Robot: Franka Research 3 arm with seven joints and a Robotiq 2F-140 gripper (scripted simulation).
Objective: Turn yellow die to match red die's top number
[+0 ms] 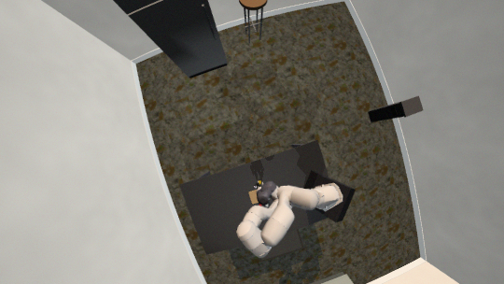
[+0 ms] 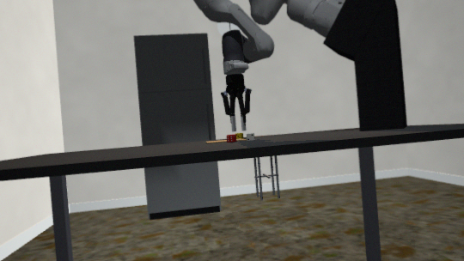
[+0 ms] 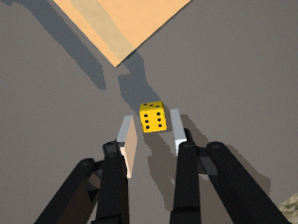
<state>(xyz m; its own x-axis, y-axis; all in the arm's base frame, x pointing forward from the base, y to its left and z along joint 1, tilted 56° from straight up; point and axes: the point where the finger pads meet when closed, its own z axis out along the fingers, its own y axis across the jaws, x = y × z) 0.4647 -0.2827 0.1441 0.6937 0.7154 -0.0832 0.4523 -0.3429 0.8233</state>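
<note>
Now: hand 50 mm above the yellow die. The rest, counted from my hand: white die (240 mm to the left, 110 mm ahead, 50 mm below); red die (190 mm to the left, 160 mm ahead, 50 mm below); tan mat (120 mm ahead, 90 mm to the left, 60 mm below).
</note>
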